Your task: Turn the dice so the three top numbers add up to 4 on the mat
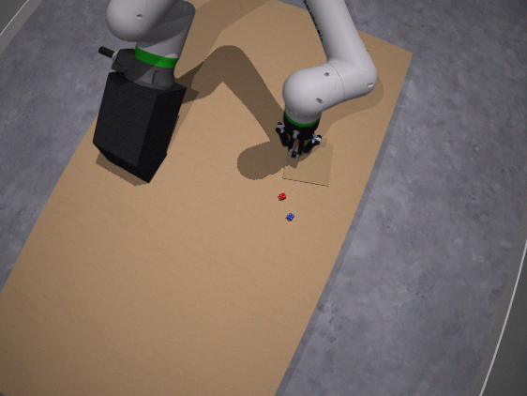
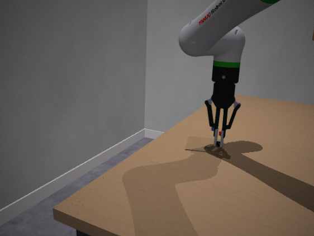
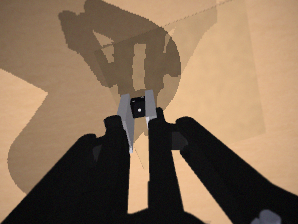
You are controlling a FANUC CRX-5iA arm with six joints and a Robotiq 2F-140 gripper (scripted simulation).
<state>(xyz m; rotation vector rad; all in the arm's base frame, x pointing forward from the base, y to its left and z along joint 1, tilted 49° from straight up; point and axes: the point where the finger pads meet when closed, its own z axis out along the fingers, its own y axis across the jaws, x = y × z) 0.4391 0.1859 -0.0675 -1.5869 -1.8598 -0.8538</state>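
Now: the black die 30 mm below my hand. From my hand the other things lie so: red die (30 mm ahead, 140 mm to the right, 30 mm below); blue die (80 mm ahead, 180 mm to the right, 30 mm below); tan mat (50 mm ahead, 10 mm to the left, 40 mm below).
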